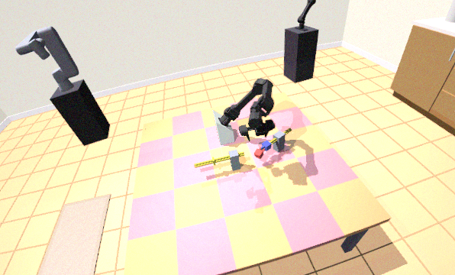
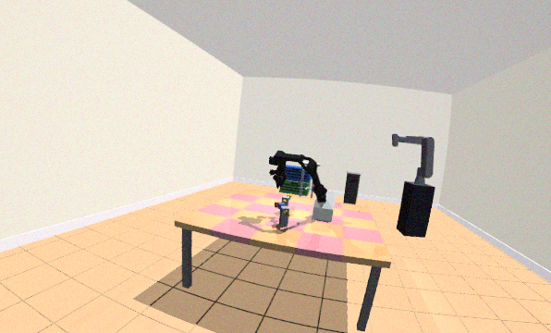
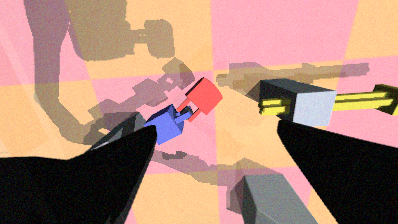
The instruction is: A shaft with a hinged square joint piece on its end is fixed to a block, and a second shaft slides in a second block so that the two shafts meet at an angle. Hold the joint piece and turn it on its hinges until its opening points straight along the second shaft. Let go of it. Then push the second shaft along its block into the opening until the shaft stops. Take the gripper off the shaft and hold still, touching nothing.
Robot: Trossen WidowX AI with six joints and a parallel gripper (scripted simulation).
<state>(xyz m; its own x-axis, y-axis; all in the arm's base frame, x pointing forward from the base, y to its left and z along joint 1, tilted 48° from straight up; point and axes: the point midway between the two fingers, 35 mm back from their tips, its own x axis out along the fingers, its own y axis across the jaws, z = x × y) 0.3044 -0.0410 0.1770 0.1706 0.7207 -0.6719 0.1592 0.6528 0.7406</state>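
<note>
My gripper tip is 120 mm above the dark red joint piece, 10 mm to the right of it and 10 mm past it.
</note>
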